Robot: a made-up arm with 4 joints.
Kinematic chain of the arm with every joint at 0, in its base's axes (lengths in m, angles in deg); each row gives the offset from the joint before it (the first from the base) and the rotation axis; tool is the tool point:
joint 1: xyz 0 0 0.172 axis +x
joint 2: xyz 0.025 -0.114 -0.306 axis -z
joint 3: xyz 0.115 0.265 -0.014 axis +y
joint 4: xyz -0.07 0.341 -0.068 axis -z
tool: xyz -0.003 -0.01 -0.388
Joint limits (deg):
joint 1: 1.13..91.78
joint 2: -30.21..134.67
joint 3: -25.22..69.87
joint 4: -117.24..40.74
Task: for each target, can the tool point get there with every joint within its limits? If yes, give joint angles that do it. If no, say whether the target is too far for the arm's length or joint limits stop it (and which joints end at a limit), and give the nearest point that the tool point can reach.
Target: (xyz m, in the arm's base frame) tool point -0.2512 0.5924 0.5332
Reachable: yes | joints 74.97 4.00 61.01 -8.44
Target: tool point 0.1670 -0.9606 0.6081
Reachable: no: joint limits stop it (at a limit: joint 1, joint 2, joint 3, joint 4) | nearest point 0.6912 -0.2861 -0.2367 | short by 1.201 m
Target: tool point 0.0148 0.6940 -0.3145
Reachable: yes | joints 18.00 15.70 29.91 20.76
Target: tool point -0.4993 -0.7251 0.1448
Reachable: no: joint limits stop it (at a limit: joint 1, joint 2, joint 3) | nearest point -0.5684 0.2393 -0.2295 | short by 1.037 m
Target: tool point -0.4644 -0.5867 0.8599
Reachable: no: joint limits stop it (at a limit: joint 1, joint 3, joint 4) | nearest point -0.3287 0.3879 0.6628 | short by 1.004 m
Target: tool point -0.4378 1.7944 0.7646
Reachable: no: too far | nearest point -0.1699 0.8674 0.4585 | short by 1.012 m
